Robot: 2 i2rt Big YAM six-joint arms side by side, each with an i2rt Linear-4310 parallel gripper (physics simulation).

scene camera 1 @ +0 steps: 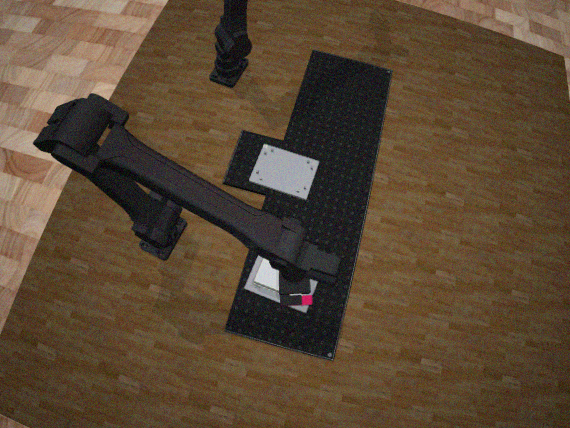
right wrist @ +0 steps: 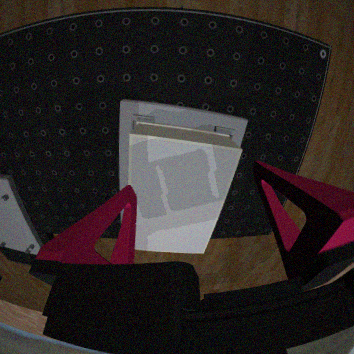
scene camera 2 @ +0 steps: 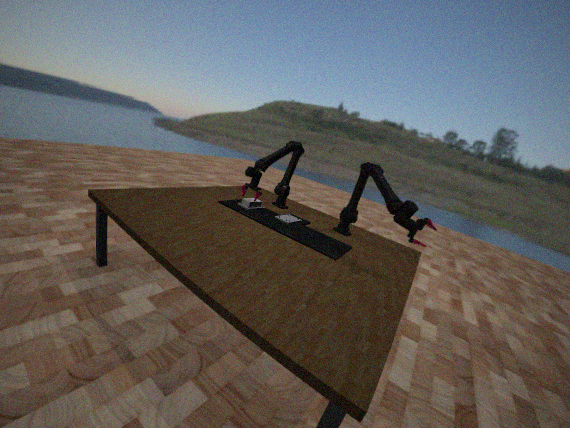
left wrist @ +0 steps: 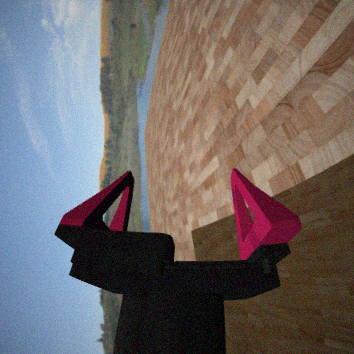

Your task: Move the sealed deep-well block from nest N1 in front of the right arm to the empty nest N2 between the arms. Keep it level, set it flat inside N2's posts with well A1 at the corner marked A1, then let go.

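Places are measured from the left arm's base along level axes (x ahead, y left, z up), in centimetres.
Pixels of known places: left gripper, fingertip midpoint: [scene camera 2: 431,238] [left wrist: 180,173]; right gripper, fingertip midpoint: [scene camera 1: 298,282] [right wrist: 191,179] [scene camera 2: 248,199]; left arm's base, link origin: [scene camera 1: 229,71] [scene camera 2: 341,232]; right arm's base, link origin: [scene camera 1: 163,235] [scene camera 2: 279,206].
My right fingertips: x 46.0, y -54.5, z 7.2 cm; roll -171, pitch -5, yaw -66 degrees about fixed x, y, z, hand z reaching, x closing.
Ahead of a thing's pixels: the offset from my right fingertips to its middle. Level surfaces: height alone.
The sealed deep-well block @[dx -3.5, dy +0.5, dz -2.6 cm] [scene camera 1: 266,275] [scene camera 2: 251,202] [right wrist: 185,192], with a pale flat top, sits on nest N1's grey plate [scene camera 1: 267,295] [right wrist: 126,112]. My right gripper [scene camera 1: 295,296] [scene camera 2: 250,194] [right wrist: 191,179] is open above the block, its fingers spread to either side. In the right wrist view one fingertip overlaps the block's left edge; the other stands off its right side. Nest N2 @[dx -15.1, dy +27.7, dz -4.8 cm] [scene camera 1: 285,172] [scene camera 2: 288,219] [right wrist: 15,215] is a bare grey plate with small posts. My left gripper [scene camera 2: 430,237] [left wrist: 180,173] is open and empty. The A1 marks cannot be made out.
Both nests stand on a black perforated board @[dz -5.9 cm] [scene camera 1: 332,200] [scene camera 2: 320,244] [right wrist: 155,35] on the wooden table @[dz -7.2 cm] [scene camera 1: 440,250] [scene camera 2: 280,285]. My right arm reaches over the board in scene camera 1. The left gripper hangs beyond the table's right end in scene camera 2.
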